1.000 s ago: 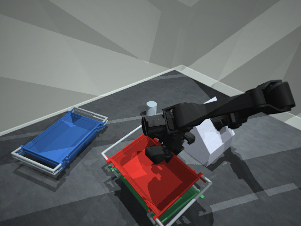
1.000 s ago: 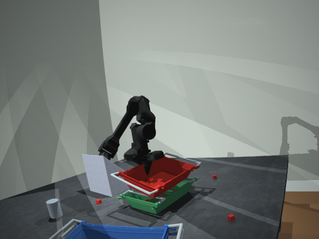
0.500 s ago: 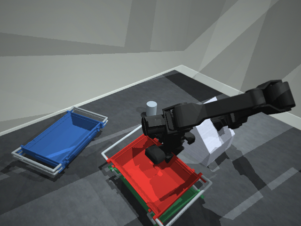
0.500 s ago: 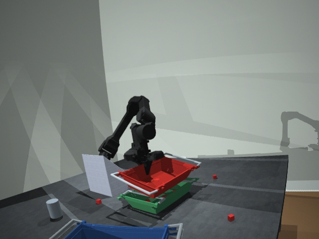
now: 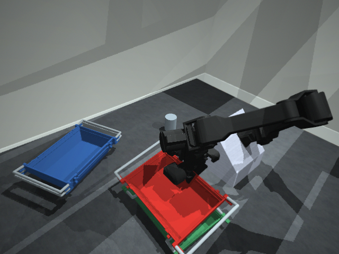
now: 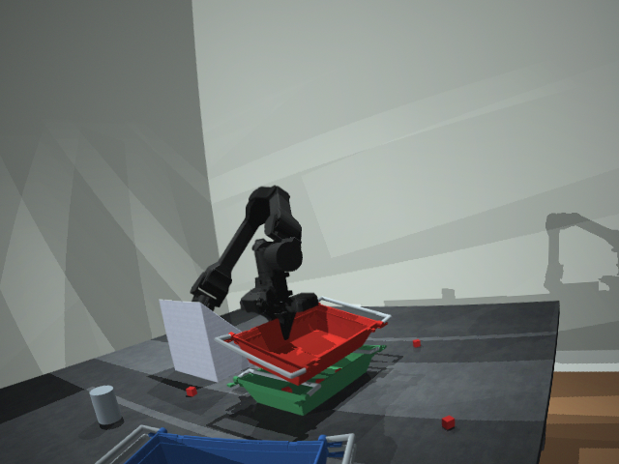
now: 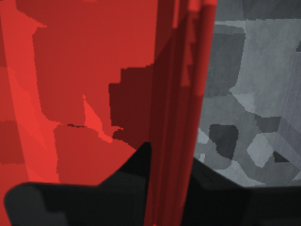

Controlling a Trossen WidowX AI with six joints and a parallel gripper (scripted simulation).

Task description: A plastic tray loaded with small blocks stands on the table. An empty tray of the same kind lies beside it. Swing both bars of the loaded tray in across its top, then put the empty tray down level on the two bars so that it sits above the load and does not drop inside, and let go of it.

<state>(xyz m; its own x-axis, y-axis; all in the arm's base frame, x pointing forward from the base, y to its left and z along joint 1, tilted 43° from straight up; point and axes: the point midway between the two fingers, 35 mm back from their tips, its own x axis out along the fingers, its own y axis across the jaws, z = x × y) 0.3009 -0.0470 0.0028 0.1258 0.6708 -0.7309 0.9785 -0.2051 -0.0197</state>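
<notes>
Now: the red tray 80 mm ahead of my gripper tip, 10 mm to the right of it and 10 mm above it.
</notes>
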